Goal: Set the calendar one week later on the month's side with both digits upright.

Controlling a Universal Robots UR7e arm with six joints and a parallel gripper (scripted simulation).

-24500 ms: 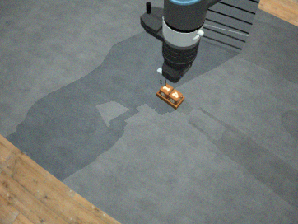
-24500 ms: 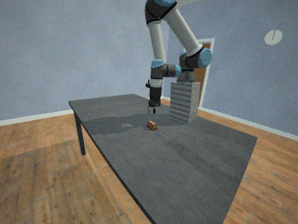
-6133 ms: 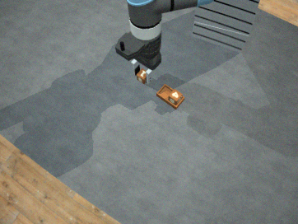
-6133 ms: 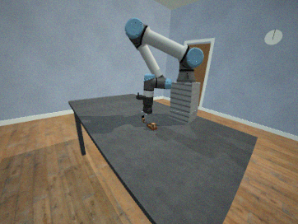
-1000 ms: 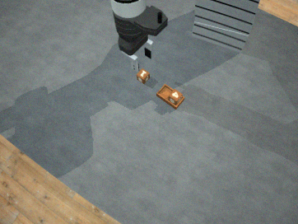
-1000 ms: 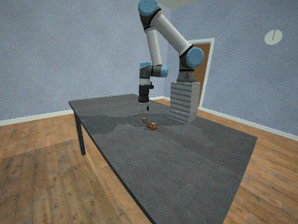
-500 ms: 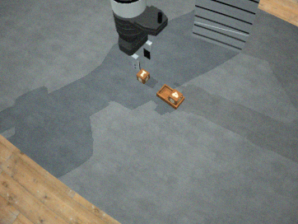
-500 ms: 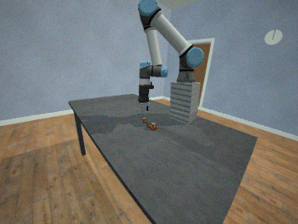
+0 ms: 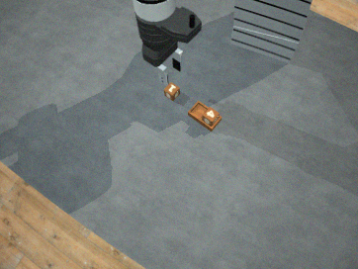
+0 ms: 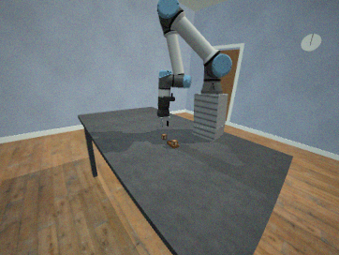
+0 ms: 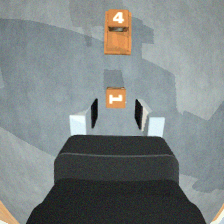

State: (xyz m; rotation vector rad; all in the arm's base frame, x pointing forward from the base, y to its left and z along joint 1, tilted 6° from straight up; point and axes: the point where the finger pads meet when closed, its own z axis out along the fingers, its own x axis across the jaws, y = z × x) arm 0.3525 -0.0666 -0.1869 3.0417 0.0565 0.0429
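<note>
The cube is 9 cm below my hand. The rest, counted from my hand: tray 11 cm to the left, 10 cm below.
</note>
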